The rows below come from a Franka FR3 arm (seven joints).
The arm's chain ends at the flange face. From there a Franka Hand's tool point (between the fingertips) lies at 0.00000 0.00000 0.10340 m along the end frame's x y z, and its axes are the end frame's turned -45 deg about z.
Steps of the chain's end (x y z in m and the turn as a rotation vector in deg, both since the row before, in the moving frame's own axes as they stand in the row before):
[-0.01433, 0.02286, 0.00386, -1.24, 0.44, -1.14]
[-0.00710, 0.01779, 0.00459, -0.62, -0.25, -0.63]
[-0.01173, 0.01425, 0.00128, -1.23, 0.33, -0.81]
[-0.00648, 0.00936, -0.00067, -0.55, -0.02, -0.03]
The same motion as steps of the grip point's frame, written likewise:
[-0.02730, 0.00819, 0.00383, -1.19, -0.57, -1.14]
[-0.01871, 0.00804, 0.00458, -0.26, -0.62, -0.63]
[-0.01950, 0.00378, 0.00125, -1.10, -0.64, -0.81]
[-0.01193, 0.00271, -0.00067, -0.37, -0.40, -0.03]

